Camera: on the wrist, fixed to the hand. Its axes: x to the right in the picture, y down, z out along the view.
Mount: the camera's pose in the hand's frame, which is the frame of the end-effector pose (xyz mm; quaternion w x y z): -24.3 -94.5 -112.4 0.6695 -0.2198 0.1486 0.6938
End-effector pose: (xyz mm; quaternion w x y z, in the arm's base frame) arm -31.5 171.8 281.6 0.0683 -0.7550 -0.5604 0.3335
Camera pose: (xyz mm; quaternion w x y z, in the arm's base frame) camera -45.6 214.8 423.4 0.2683 0.9589 -0.0855 -0.0353
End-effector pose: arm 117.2 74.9 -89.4 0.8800 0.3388 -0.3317 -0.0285
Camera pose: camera 182.6 73.8 -223.1 0.7327 -0.1925 -0.3201 0.5689
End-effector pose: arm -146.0 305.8 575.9 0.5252 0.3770 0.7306 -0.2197
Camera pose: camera -283.5 320.1 631.0 0.4783 0.6765 0.3539 0.4339
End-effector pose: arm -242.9 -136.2 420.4 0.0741 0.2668 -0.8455 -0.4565
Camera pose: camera -144.6 -247.6 410.9 0.5506 -0.3565 -0.6398 -0.4004
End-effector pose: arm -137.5 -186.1 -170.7 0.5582 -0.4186 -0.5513 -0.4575
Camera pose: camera -202.6 -316.0 -203.2 0.6810 -0.7174 0.1048 -0.1024
